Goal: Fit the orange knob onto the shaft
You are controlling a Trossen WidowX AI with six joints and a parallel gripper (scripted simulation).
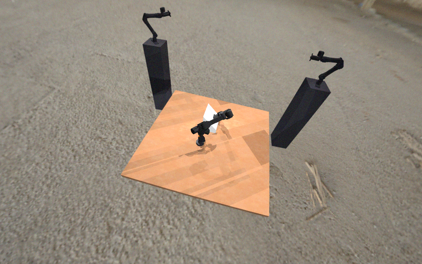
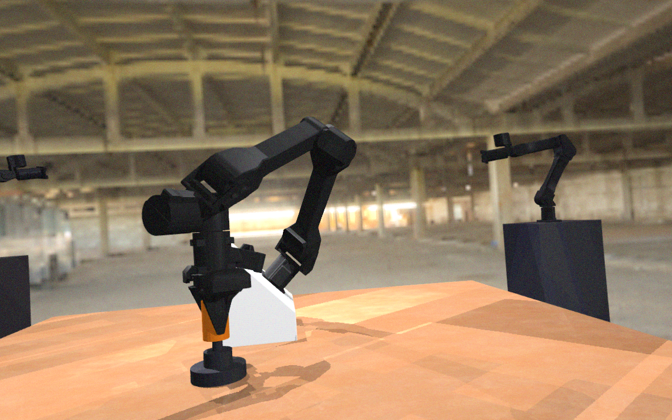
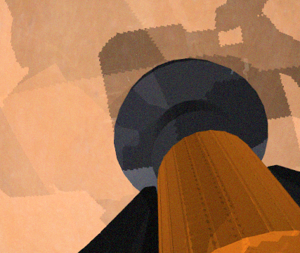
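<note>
My gripper tip is now 2 cm below the knob. The rest, counted from my gripper tip: pedestal (4 cm below).
</note>
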